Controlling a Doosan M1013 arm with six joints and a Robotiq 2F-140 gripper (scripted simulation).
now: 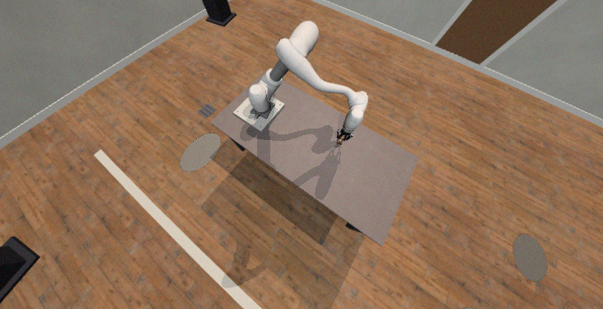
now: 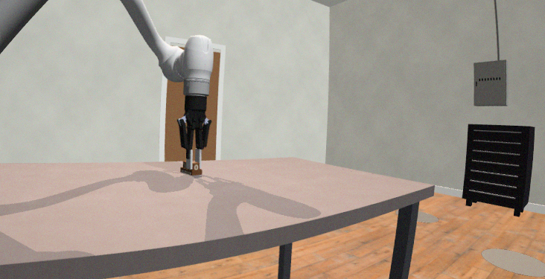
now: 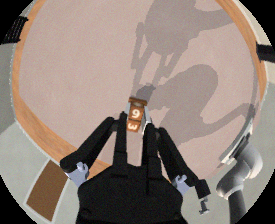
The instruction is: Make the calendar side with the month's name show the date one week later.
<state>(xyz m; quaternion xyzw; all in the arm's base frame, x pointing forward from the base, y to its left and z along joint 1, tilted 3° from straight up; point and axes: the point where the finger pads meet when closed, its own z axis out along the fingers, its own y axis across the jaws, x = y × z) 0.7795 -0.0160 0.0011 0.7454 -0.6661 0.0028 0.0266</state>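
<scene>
Right now the wooden tray is 40 mm below my hand and 20 mm to the left of it.
</scene>
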